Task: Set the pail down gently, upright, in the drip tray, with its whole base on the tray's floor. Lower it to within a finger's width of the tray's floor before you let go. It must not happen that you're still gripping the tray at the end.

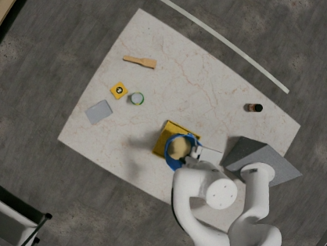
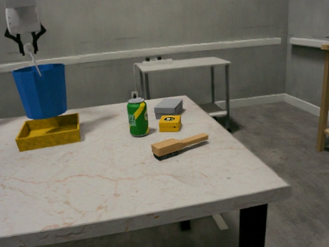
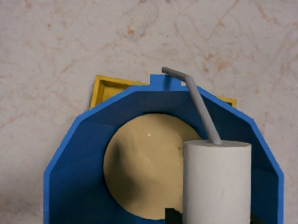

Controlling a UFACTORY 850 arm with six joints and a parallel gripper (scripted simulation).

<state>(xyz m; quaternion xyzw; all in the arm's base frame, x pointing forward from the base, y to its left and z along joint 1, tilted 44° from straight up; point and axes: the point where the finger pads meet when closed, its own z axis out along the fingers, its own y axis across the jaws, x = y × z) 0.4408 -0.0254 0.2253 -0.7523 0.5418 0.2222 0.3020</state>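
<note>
Now: hand 3 cm above the white grip and 1 cm short of it. Also, from my hand: blue pail 9 cm below, 1 cm ahead; yellow drip tray 31 cm below, 2 cm ahead, 1 cm to the left; green can 34 cm ahead, 26 cm below, 7 cm to the right.
</note>
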